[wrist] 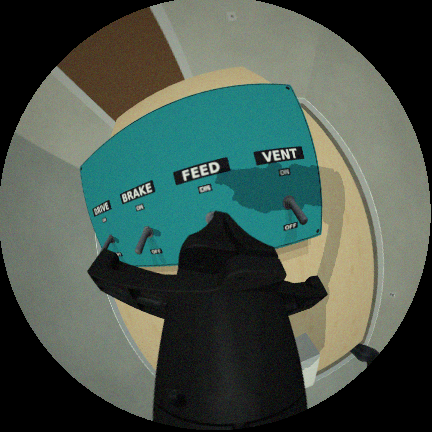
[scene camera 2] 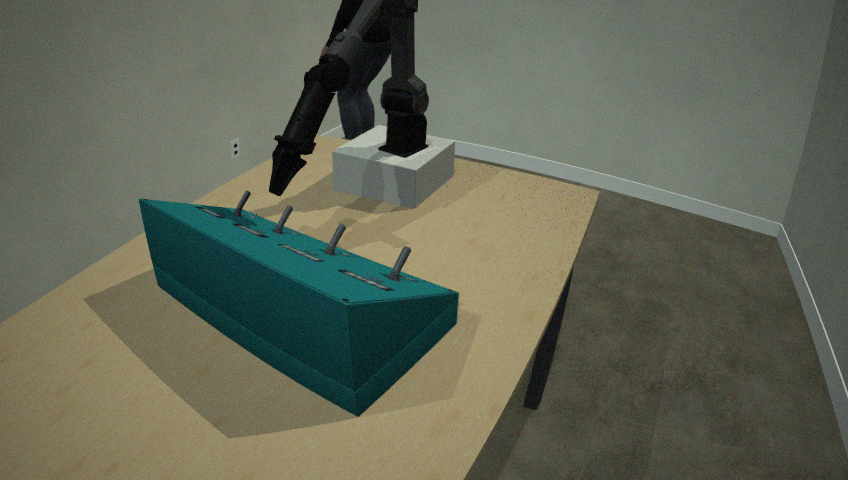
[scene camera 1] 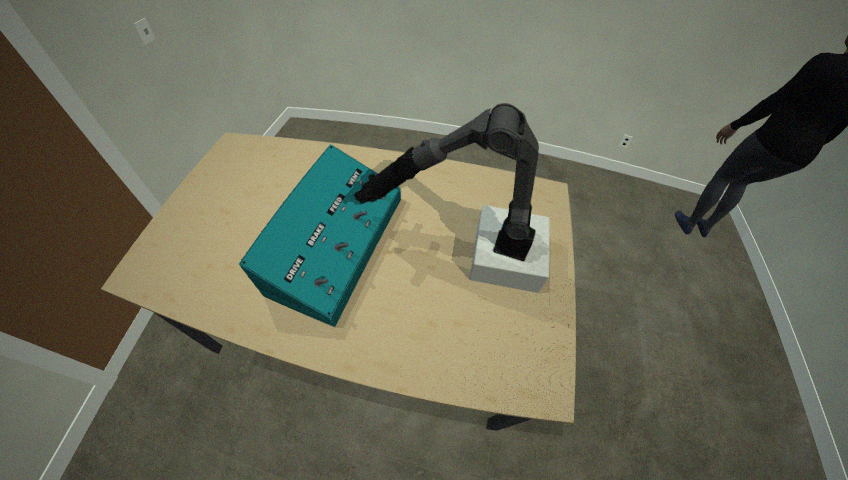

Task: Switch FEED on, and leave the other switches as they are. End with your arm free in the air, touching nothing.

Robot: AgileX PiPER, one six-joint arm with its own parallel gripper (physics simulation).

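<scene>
The teal switch box (scene camera 1: 297, 228) (scene camera 2: 249, 309) (wrist: 200, 125) stands on the table with four toggles. The FEED lever (scene camera 1: 360, 215) (scene camera 2: 283, 218) leans toward its OFF side; in the wrist view a bit of its base (wrist: 210, 217) shows behind the fingertips. The BRAKE lever (scene camera 1: 340, 245) (scene camera 2: 335, 239) (wrist: 144, 241) and DRIVE lever (scene camera 1: 321, 281) (scene camera 2: 399, 262) (wrist: 108, 243) lean to OFF. The VENT lever (scene camera 2: 242, 203) (wrist: 296, 210) also leans to OFF; my arm hides it in scene camera 1. My gripper (scene camera 1: 358, 198) (scene camera 2: 276, 192) (wrist: 218, 220) is shut and empty, its tip just above the FEED lever, with a gap visible.
My arm's pale base block (scene camera 1: 508, 273) (scene camera 2: 380, 181) (wrist: 307, 357) stands on the wooden table (scene camera 1: 416, 356) (scene camera 2: 119, 368), on the robot side of the box. A person (scene camera 1: 779, 130) (scene camera 2: 355, 104) stands beyond the table. My arm reaches over the VENT end of the box.
</scene>
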